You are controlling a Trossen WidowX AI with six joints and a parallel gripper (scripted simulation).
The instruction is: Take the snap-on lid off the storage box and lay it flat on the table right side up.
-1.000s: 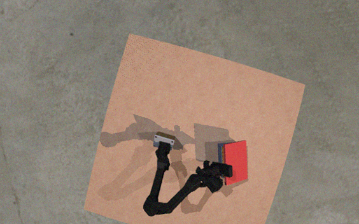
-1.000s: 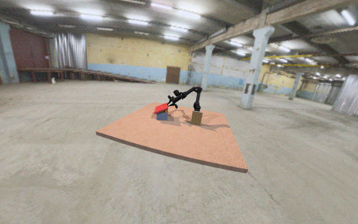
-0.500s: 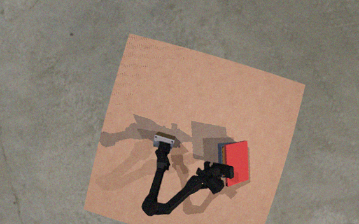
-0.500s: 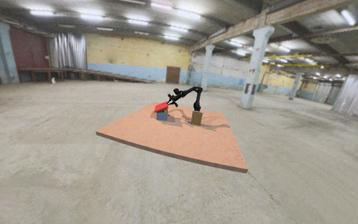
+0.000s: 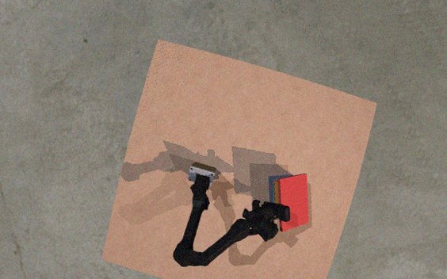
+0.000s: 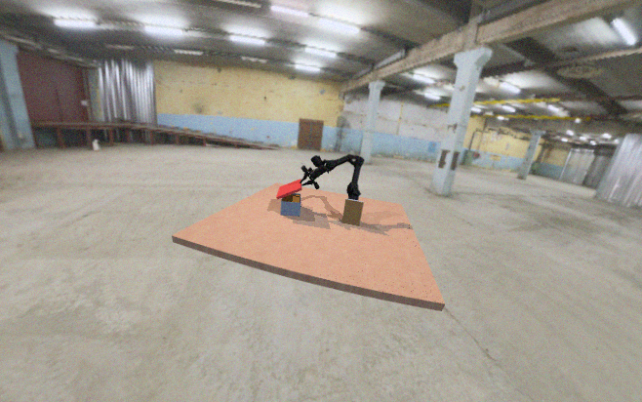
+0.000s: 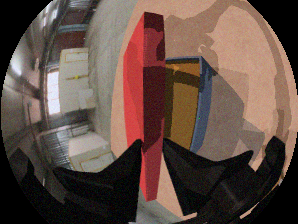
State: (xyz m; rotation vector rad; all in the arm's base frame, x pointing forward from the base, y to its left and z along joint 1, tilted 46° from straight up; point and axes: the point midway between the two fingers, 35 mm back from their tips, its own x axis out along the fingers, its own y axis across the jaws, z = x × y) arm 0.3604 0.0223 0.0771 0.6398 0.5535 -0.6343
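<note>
Right now the red lid is 7 cm ahead of my gripper tip, 2 cm to the left of it and 3 cm below it. Round my gripper tip: blue storage box (5 cm ahead, 1 cm to the left, 15 cm below).
</note>
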